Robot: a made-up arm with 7 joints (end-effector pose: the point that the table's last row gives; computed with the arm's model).
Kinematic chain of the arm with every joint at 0, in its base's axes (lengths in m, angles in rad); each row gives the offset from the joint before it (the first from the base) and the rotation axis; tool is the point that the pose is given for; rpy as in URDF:
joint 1: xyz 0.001 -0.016 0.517 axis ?
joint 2: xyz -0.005 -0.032 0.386 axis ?
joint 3: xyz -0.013 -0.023 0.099 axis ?
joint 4: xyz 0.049 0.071 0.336 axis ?
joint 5: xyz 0 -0.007 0.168 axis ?
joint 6: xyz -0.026 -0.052 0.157 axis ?
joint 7: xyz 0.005 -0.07 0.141 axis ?
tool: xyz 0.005 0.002 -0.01 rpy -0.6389 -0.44 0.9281
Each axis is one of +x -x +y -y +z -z.
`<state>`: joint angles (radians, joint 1 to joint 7).
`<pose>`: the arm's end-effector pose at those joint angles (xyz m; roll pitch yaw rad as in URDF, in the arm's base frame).
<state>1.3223 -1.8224 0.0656 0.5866 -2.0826 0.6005 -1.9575</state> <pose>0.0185 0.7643 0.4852 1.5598 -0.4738 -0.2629</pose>
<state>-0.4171 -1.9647 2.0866 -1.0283 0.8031 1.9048 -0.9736</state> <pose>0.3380 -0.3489 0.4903 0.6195 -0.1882 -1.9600</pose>
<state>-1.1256 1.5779 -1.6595 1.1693 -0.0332 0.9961 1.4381</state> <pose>-0.6936 0.4630 0.8090 2.3232 0.3863 2.7683</pose>
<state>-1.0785 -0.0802 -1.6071 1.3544 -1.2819 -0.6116 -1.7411</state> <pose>-0.4509 -0.2387 1.5406 2.1622 0.5114 0.3955</pose>
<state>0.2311 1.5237 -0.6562 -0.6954 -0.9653 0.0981 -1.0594</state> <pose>-0.7433 -0.0229 0.6628 0.5569 -0.8118 -1.7554</pose>
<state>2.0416 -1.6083 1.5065 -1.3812 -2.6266 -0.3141 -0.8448</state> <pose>0.2037 0.5795 1.0887 2.3960 1.1989 -2.3955</pose>
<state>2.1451 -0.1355 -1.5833 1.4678 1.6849 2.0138 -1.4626</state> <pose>0.3591 0.1518 1.2281 -0.6431 -0.6080 1.0675</pose>
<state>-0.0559 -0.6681 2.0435 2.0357 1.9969 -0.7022 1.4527</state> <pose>-0.1564 0.2123 1.2620 2.8129 -0.6041 -2.9207</pose>
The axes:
joint 1: +z
joint 2: -y
joint 3: +z
joint 4: +y
joint 5: +z
joint 6: -y
joint 7: +x

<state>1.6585 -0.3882 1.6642 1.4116 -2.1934 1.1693 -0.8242</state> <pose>-0.3357 -0.1404 1.4968 -3.0495 0.6432 2.3949</pose>
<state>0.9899 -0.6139 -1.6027 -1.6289 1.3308 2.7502 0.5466</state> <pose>0.0461 0.2491 1.3550 -1.3654 0.0510 -1.6407</pose>
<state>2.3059 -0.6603 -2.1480 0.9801 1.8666 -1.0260 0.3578</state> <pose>0.1853 0.5335 1.4118 1.0601 0.0709 2.3902</pose>
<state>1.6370 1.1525 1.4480 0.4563 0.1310 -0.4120 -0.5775</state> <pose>-0.1775 -0.7414 1.3028 -1.6005 1.2378 -3.0913</pose>
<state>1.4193 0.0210 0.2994 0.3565 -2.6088 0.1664 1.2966</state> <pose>-0.1565 0.1008 1.7839 1.1527 -1.4360 -1.3271</pose>
